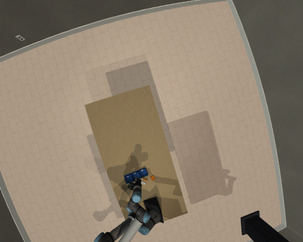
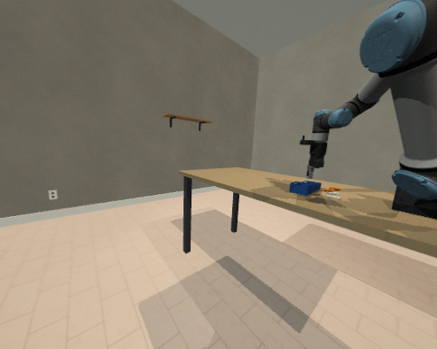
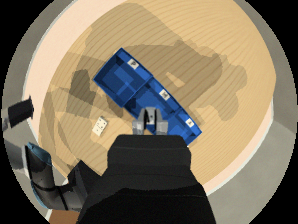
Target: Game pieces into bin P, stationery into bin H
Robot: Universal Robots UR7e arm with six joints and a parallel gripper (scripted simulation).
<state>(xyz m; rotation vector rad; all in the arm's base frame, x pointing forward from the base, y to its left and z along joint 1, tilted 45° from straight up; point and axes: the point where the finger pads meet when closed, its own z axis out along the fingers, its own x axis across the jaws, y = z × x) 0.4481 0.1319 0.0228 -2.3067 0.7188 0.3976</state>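
My hand is 170 mm to the left of the orange block, 80 mm above it and 70 mm past it. The rest, counted from my hand: orange stick (90 mm to the right, 80 mm below, 70 mm behind).
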